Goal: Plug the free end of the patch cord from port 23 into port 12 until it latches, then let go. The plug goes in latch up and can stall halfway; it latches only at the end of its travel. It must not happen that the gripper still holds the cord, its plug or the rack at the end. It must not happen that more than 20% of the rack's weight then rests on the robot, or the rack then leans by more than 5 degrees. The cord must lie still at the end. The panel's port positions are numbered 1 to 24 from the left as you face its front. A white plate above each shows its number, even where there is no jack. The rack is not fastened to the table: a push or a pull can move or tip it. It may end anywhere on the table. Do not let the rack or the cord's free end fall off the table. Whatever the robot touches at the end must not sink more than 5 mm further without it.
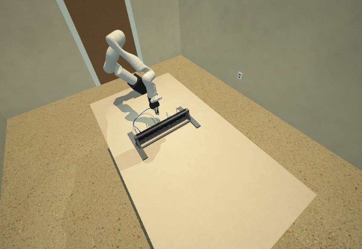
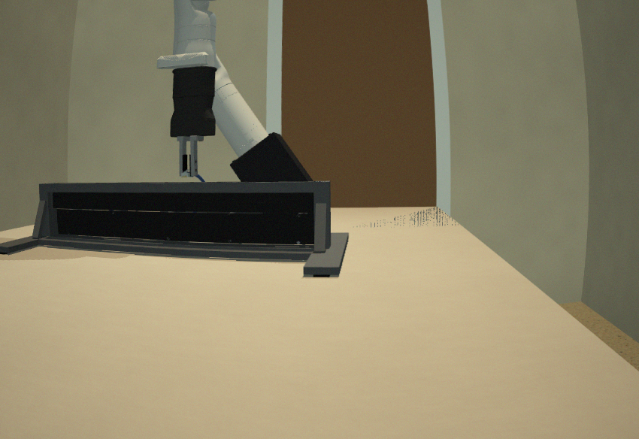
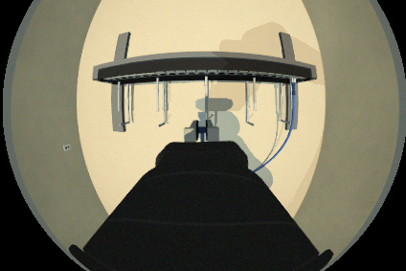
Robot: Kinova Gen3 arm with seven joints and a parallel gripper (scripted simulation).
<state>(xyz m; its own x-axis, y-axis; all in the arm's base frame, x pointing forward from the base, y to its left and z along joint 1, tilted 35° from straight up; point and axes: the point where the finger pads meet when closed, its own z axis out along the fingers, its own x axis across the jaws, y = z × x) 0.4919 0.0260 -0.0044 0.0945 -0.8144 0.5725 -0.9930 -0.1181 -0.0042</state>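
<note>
My hand is 1 cm short of the plug and 1 cm above it.
</note>
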